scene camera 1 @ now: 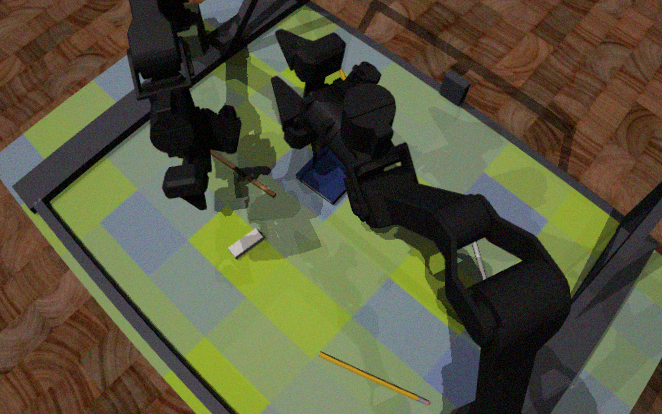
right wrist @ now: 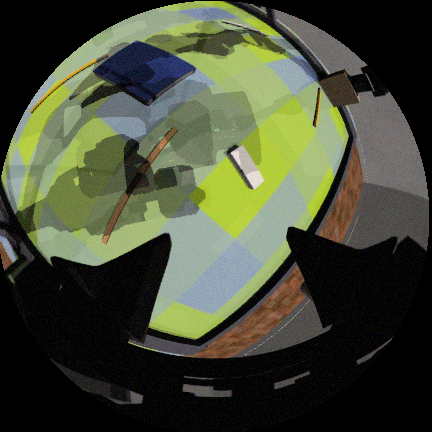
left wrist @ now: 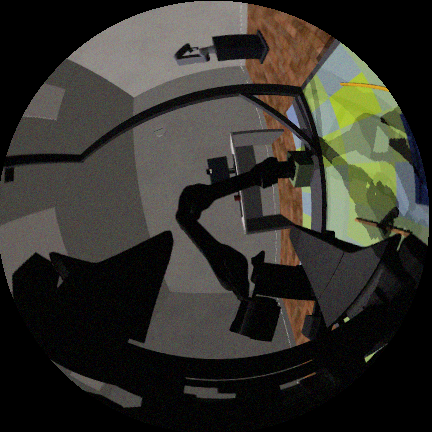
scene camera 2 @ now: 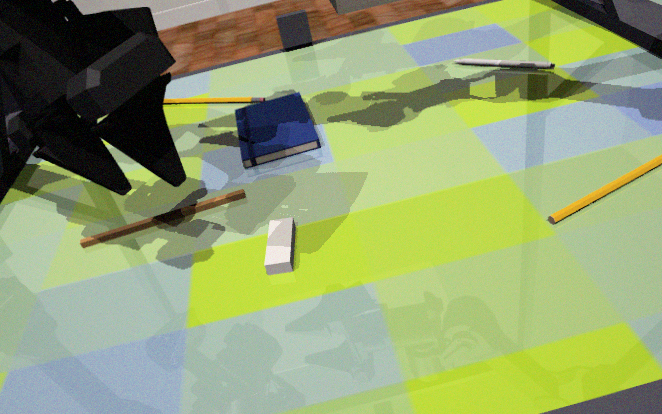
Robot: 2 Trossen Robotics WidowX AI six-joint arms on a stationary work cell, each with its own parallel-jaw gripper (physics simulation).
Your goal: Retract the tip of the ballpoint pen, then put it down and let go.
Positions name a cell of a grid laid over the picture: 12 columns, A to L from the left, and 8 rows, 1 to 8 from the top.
Labels:
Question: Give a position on a brown pencil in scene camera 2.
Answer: E4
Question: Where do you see an eraser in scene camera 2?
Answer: At F5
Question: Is my left gripper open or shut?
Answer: Open.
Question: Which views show my left gripper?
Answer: Scene camera 1 and the left wrist view only.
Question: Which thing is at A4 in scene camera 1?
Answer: A dark rim.

